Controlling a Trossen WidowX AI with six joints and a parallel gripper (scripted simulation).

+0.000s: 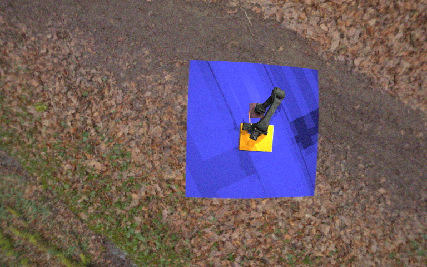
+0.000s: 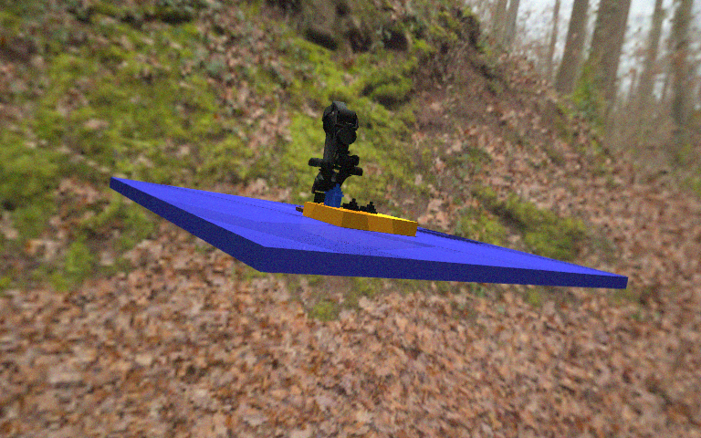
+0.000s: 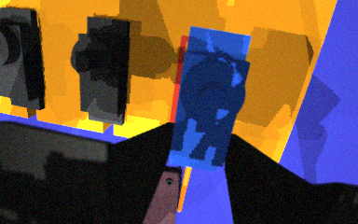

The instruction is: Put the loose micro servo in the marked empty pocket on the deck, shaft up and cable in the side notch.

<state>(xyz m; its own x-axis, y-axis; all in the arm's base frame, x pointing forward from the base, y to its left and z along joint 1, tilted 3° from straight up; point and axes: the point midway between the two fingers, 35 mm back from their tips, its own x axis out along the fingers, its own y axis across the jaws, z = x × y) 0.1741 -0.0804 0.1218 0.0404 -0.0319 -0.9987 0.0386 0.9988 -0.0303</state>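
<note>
My gripper tip is 130 mm short of the orange deck, 70 mm to the right of it and 70 mm above it.
</note>
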